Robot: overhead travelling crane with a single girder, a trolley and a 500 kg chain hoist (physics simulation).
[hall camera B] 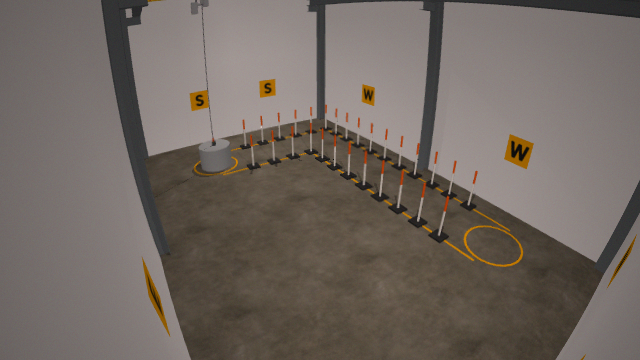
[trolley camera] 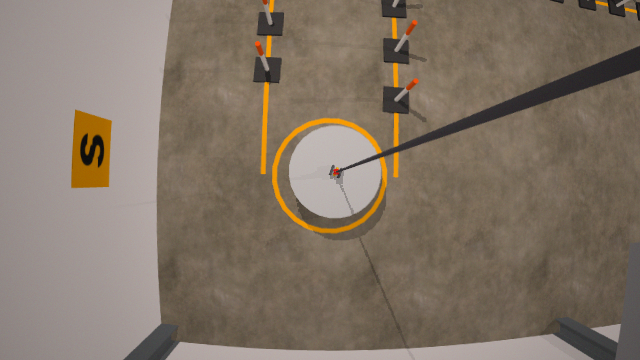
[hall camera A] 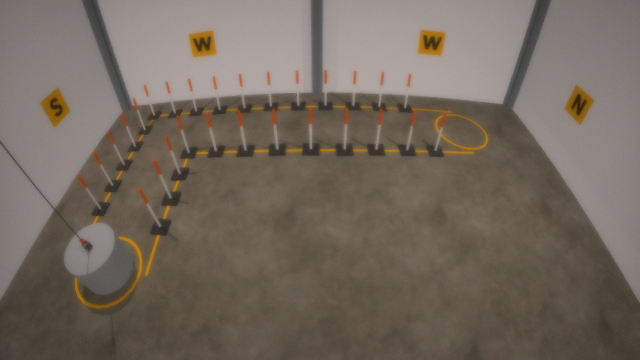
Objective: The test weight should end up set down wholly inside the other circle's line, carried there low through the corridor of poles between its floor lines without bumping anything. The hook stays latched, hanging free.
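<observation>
The test weight, a pale grey cylinder, is upright over the near circle by the S wall. The circle's line shows around it in the trolley view. I cannot tell whether a small gap lies under the weight. My hook is at the top centre of the weight and looks shut on it, with the chain straight above. Its latch is too small to see. The other circle lies at the corridor's far end, with no weight in it.
White poles with orange tops on black feet, such as one inner pole and one outer pole, line the L-shaped corridor along the S and W walls. The yellow floor lines run beneath them.
</observation>
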